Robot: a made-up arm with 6 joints.
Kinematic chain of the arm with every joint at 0, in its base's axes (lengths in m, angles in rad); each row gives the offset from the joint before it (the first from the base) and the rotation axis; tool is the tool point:
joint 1: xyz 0 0 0.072 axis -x
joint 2: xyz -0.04 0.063 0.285 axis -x
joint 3: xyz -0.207 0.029 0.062 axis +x
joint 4: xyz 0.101 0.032 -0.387 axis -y
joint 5: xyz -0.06 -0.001 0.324 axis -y
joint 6: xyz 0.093 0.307 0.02 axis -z
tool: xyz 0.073 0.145 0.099
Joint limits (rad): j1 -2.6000..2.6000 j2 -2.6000..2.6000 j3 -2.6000..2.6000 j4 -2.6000..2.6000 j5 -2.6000..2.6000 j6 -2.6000..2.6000
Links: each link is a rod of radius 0.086 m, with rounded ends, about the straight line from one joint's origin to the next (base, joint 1, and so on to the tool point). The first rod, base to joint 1, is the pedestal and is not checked.
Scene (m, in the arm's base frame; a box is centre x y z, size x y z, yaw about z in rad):
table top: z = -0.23
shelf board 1: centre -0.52 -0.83 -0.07 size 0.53 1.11 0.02 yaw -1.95
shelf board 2: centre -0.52 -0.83 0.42 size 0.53 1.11 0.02 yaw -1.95
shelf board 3: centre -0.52 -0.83 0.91 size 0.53 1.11 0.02 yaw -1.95
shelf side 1: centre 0.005 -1.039 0.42 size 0.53 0.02 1 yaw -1.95
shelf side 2: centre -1.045 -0.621 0.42 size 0.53 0.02 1 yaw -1.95
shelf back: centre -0.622 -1.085 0.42 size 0.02 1.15 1 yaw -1.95
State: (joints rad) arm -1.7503 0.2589 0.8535 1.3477 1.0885 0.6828
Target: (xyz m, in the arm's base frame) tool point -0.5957 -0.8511 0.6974
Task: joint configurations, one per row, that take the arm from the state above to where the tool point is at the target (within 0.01 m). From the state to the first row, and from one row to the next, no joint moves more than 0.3 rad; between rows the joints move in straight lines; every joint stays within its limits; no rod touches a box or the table.
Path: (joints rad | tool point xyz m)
1: -1.8552 0.1620 0.9472 1.5679 1.1951 0.6068 | -0.7331 -0.4951 0.6851
2: -1.9602 0.0651 1.0409 1.7880 1.3017 0.5308 | -0.6847 -0.6457 0.7261
3: -2.0651 -0.0318 1.1346 2.0082 1.4083 0.4548 | -0.5957 -0.8510 0.6975

